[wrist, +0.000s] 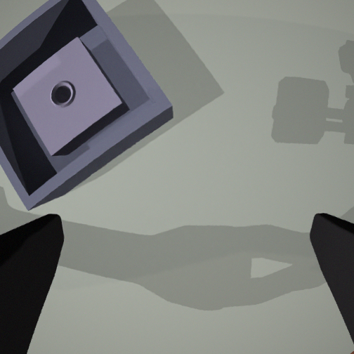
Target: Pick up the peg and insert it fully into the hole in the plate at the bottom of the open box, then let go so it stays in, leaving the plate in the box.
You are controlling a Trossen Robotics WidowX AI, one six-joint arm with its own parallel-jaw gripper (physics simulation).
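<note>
The open box [156, 109] is blue-grey and stands at the upper left of the wrist view, turned at an angle, with part of it cut off by the left and top edges. Inside it lies the pale mauve square plate [86, 119]. Its round hole [62, 94] faces up and looks dark inside. My gripper [190, 229] is wide open with nothing between the black fingers, which show at the lower left and lower right, nearer the camera than the box. The peg cannot be made out in this view.
The box stands on a pale grey-green surface [215, 175]. The box's shadow falls to its right, and shadows of the arm cross the surface at the right and below. A tiny orange-brown sliver [352, 352] shows at the bottom right corner, too small to identify.
</note>
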